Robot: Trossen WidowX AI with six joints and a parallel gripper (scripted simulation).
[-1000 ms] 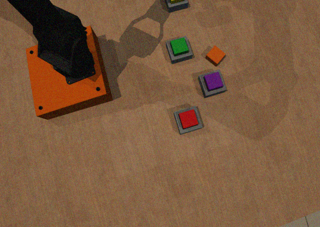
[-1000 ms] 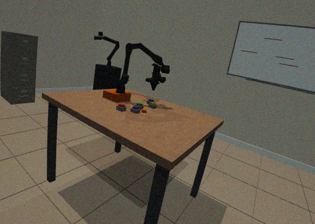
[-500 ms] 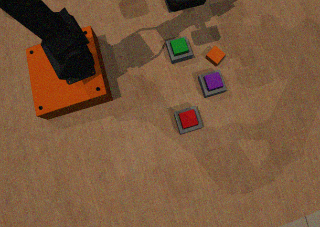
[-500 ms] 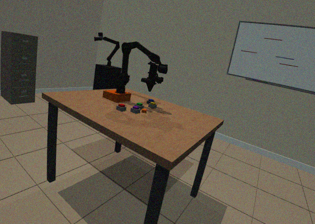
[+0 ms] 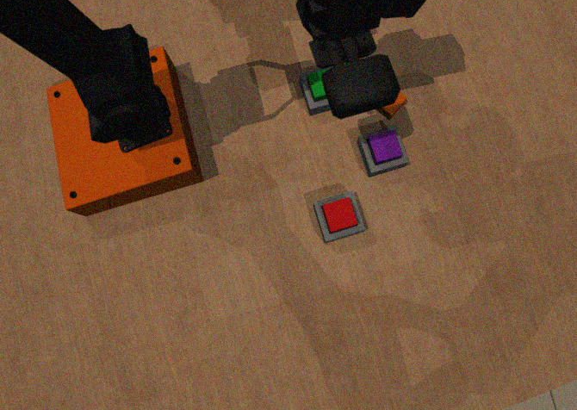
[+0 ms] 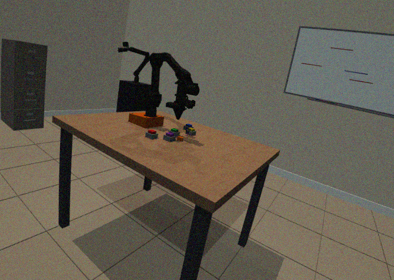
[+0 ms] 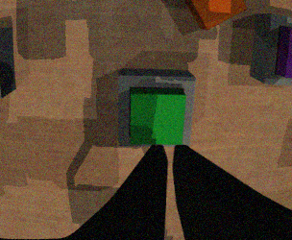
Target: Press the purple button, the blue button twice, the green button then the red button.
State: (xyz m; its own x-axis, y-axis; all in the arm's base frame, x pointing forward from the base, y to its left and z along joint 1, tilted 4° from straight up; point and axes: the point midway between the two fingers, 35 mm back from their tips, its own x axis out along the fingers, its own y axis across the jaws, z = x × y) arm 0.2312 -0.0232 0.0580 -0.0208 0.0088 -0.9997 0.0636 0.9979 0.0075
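Right now my gripper tip is 7 cm above the green button and 1 cm past it. The rest, counted from my gripper tip: yellow button: 13 cm to the left, 7 cm below, 3 cm ahead; purple button: 10 cm to the right, 7 cm below, 3 cm ahead; orange block: 9 cm below, 6 cm ahead, 4 cm to the right.
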